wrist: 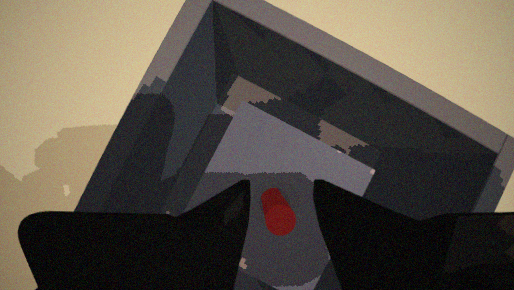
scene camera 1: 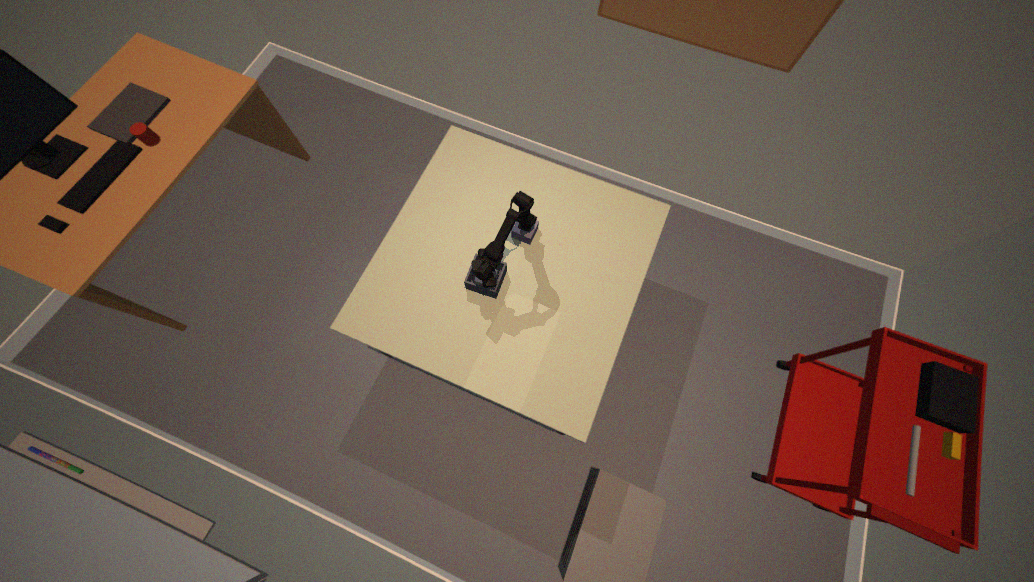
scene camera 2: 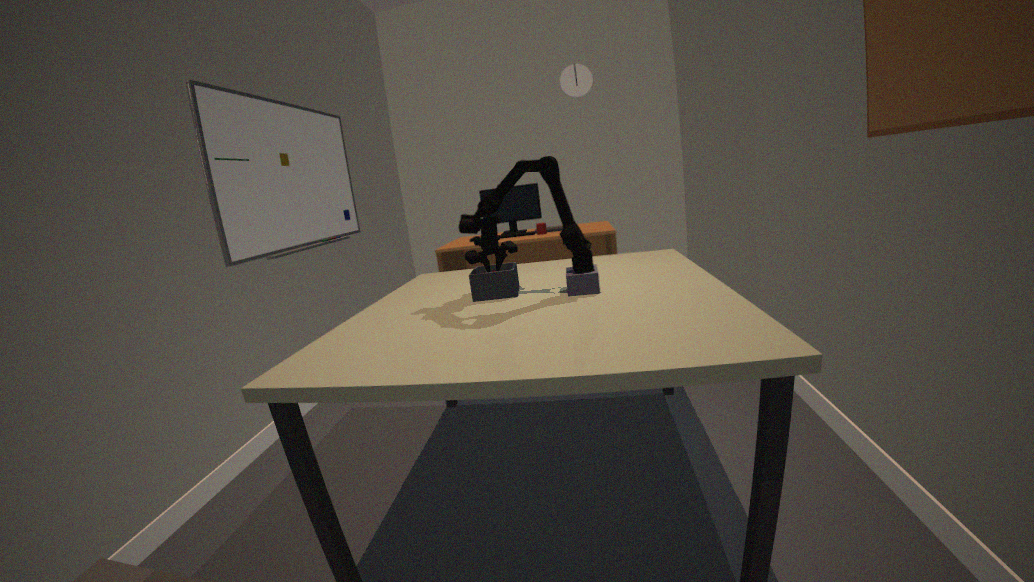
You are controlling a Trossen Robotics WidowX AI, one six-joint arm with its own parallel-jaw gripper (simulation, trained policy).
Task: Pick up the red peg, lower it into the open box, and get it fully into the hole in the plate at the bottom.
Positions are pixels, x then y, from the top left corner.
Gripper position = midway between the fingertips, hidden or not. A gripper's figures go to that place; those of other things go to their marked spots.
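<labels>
A red peg (wrist: pixel 280 219) is 10 cm from the lens. The marked spots on the red peg and a dark box (wrist: pixel 430 156) are 10 cm apart. My gripper (wrist: pixel 281 188) is 11 cm from the lens, while the dark box is 16 cm from the lens.
</labels>
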